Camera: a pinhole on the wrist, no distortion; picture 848 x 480 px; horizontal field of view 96.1 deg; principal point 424.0 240.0 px. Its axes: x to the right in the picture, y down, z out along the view. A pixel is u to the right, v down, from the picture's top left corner.
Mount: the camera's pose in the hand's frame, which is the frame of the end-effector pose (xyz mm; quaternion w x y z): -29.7 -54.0 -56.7 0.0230 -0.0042 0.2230 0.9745
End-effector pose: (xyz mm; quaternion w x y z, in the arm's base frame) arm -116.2 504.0 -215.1 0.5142 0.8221 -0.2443 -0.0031
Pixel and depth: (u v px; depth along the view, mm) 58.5 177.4 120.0
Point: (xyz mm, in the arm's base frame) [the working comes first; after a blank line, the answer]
In the camera's frame: -115.1 -19.7 120.0

-56.0 427.2 -205.7
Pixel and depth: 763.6 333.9 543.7
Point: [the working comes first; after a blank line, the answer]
In the camera's frame: 484.5 134.0 543.7

-729.6 278.0 -499.9
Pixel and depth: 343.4 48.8 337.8
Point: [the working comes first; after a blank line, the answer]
In the camera's frame: -71.4 -169.5 337.8

-213.4 250.6 -80.1
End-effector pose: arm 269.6 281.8 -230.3 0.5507 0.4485 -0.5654 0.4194
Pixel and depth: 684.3 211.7 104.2
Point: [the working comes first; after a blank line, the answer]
In the camera's frame: 71.2 -7.7 104.2

259.4 255.2 -331.7
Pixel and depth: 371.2 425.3 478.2
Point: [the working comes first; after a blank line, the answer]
In the camera's frame: -66.3 232.5 478.2

208.7 -194.7 -224.7
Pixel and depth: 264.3 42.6 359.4
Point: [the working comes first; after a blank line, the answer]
In the camera's frame: -150.6 -186.2 359.4

-30.9 157.8 -102.9
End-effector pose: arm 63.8 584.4 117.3 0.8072 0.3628 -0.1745 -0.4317
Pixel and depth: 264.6 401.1 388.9
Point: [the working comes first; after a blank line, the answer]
In the camera's frame: -162.7 164.4 388.9

-106.5 306.2 332.7
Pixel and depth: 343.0 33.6 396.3
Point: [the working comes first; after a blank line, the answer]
In the camera's frame: -84.2 -214.6 396.3

152.3 552.0 482.8
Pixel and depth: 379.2 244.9 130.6
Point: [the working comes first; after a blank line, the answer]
In the camera's frame: -15.4 1.7 130.6

19.3 569.4 160.1
